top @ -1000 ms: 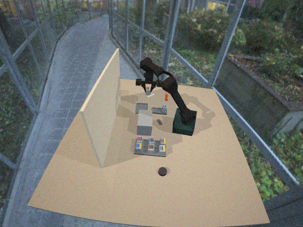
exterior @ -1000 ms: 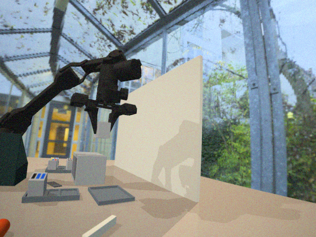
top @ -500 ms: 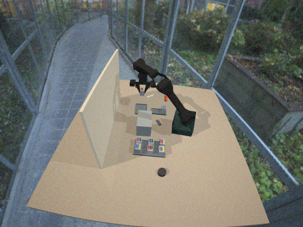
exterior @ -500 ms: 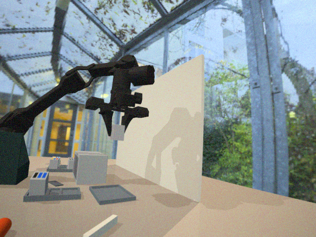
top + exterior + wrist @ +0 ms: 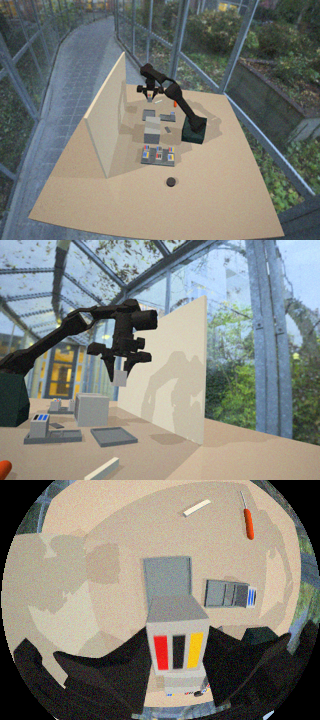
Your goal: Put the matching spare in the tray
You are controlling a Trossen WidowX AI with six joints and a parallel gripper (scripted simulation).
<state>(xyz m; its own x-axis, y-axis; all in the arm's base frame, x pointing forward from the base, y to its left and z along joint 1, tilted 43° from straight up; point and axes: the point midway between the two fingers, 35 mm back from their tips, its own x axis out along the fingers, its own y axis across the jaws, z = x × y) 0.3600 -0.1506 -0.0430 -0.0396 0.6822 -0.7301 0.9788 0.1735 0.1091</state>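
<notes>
The grey tray is 15 cm behind my gripper tip, 1 cm to the right of it and 15 cm below it. From my gripper tip the other things lie so: tall beige partition: 16 cm ahead, 24 cm to the left, 7 cm above; grey mounted unit: 7 cm behind, 20 cm to the left, 11 cm below; grey spare: 2 cm above.
</notes>
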